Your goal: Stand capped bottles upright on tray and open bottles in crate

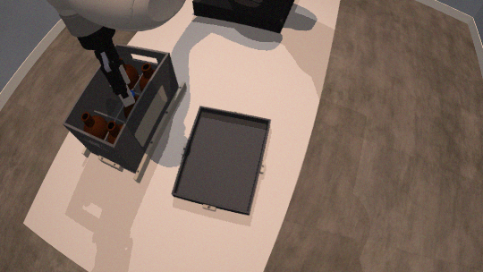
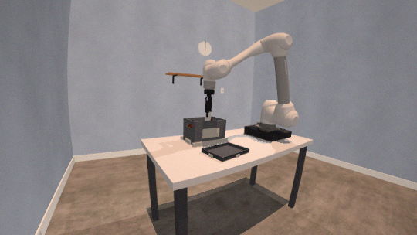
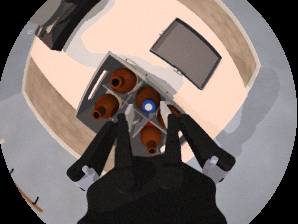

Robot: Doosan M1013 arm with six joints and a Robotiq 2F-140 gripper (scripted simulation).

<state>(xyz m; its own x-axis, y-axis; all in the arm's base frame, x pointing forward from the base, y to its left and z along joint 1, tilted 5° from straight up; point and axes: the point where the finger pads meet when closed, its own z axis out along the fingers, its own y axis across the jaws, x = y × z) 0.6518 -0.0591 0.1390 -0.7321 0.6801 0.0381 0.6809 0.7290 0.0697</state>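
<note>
Now: hand 110 mm above the bottle. From my hand the other things lie so: dark tray 10 mm ahead, 240 mm to the left, 180 mm below; dark grey crate 40 mm to the right, 110 mm below.
</note>
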